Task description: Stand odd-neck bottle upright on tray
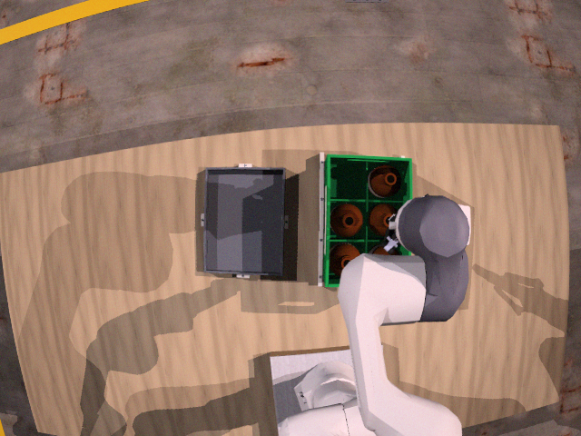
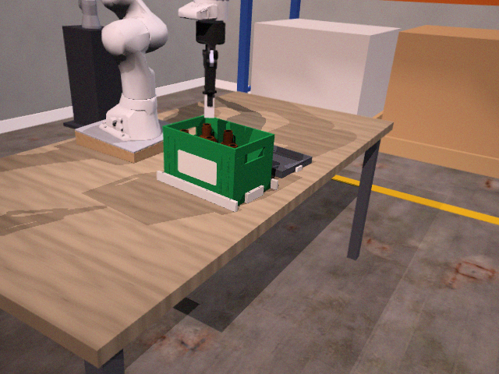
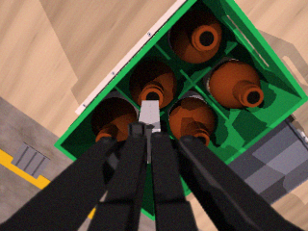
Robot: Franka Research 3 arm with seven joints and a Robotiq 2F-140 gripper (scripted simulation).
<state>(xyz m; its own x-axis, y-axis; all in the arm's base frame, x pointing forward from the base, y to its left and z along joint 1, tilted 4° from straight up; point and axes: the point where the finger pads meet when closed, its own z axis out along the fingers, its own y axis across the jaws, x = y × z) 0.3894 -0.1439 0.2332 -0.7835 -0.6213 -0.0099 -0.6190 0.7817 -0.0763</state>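
Right now my hand is 17 cm above the green crate and 4 cm to the right of it. The rest, counted from my hand: dark grey tray: 32 cm to the left, 24 cm below, 3 cm ahead; brown bottle: 17 cm below, 9 cm ahead, 1 cm to the right.
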